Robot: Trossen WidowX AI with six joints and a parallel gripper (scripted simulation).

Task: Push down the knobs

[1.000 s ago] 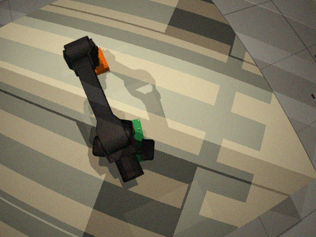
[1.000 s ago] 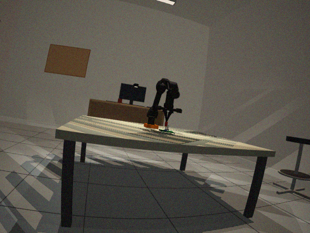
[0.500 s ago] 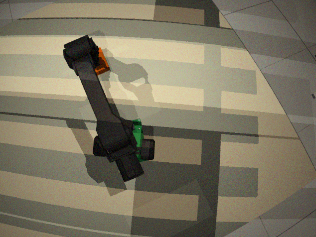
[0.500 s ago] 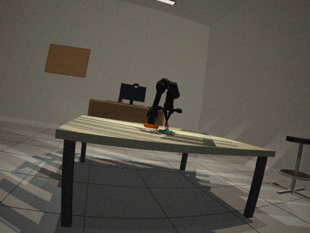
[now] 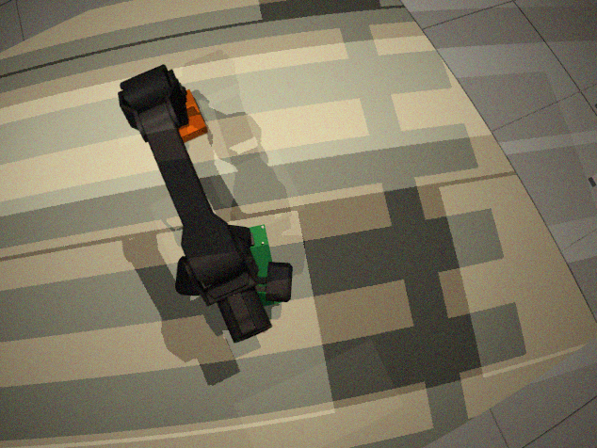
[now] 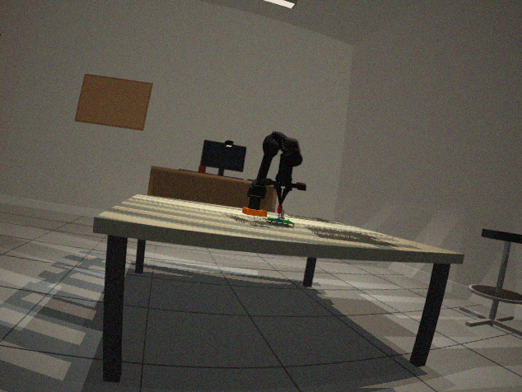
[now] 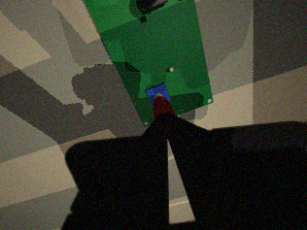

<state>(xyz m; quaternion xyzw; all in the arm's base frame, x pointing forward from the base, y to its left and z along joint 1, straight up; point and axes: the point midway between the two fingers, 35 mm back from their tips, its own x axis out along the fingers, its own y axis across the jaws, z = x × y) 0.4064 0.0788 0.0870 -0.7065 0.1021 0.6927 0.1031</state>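
The red knob is 1 cm below my gripper tip. Round my gripper tip: grey knob: 9 cm behind, 3 cm to the left, 3 cm below.
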